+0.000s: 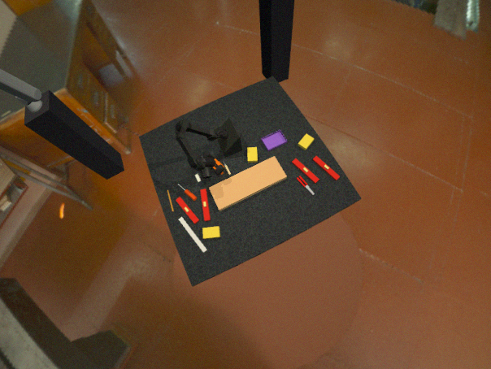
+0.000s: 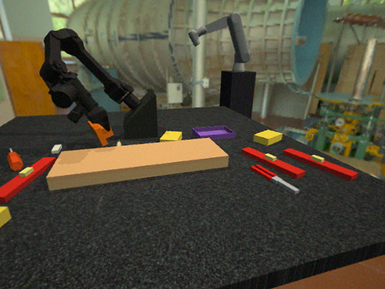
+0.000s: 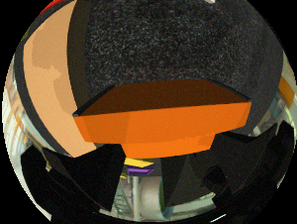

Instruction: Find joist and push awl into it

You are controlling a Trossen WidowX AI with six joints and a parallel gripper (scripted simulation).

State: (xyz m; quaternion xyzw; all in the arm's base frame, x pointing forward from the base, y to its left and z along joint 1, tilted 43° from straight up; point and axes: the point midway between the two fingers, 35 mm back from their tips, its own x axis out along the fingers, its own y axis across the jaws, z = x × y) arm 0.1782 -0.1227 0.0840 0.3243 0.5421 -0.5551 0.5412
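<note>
My gripper tip is now 10 mm to the left of the orange stud finder and 10 mm past it. The rest, counted from my gripper tip: small white block 180 mm to the right, 70 mm below; pencil 440 mm to the right, 70 mm below, 60 mm ahead; awl 70 mm below, 40 mm to the left, 10 mm ahead.
</note>
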